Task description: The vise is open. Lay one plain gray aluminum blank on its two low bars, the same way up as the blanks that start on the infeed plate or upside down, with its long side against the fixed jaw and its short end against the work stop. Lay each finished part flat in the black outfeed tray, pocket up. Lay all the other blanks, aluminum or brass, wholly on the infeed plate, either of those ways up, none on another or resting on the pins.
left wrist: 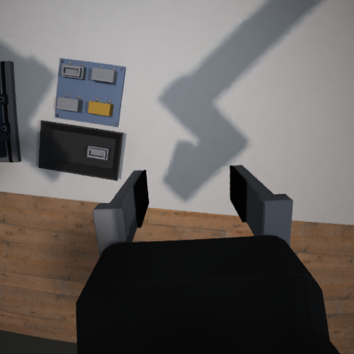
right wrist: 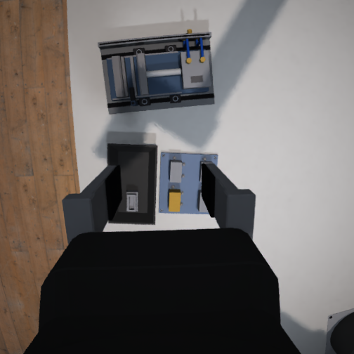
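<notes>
The blue infeed plate point(left wrist: 90, 90) point(right wrist: 189, 187) bears two plain gray blanks, one blank point(left wrist: 103, 75) point(right wrist: 202, 201) at a far corner and another blank point(left wrist: 68, 104) point(right wrist: 176, 171) near the tray, a brass blank point(left wrist: 100, 108) point(right wrist: 174, 200), and a gray part with a pocket facing up point(left wrist: 72, 71). The black outfeed tray point(left wrist: 65, 171) point(right wrist: 111, 182) holds a finished part point(left wrist: 97, 153) point(right wrist: 132, 201), flat, pocket up. The vise point(right wrist: 195, 70) stands open; I see no blank between its jaws. My left gripper point(left wrist: 188, 184) is open and empty, high beside the tray. My right gripper point(right wrist: 161, 180) is open and empty, high above tray and plate.
The vise's edge point(left wrist: 15, 115) shows at the left of the left wrist view. A gray plate with a black round body point(right wrist: 345, 335) is at the lower right of the right wrist view. Wooden floor point(left wrist: 190, 225) point(right wrist: 35, 125) lies beyond the white table's edge. Arm shadows cross the table.
</notes>
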